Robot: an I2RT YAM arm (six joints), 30 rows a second.
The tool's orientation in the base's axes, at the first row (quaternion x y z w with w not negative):
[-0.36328 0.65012 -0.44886 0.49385]
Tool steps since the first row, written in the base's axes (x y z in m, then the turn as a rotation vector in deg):
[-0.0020 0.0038 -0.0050 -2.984 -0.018 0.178]
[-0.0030 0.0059 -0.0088 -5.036 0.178 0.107]
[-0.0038 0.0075 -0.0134 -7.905 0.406 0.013]
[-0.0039 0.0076 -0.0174 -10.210 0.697 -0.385]
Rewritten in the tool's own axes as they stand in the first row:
[-0.0014 0.0060 -0.0022 0.701 -0.087 -2.905]
[-0.0019 0.0103 -0.0033 1.053 0.105 -4.928]
[-0.0017 0.0152 -0.0039 1.587 0.352 -7.747]
[-0.0005 0.0190 -0.0036 2.018 0.891 -10.001]

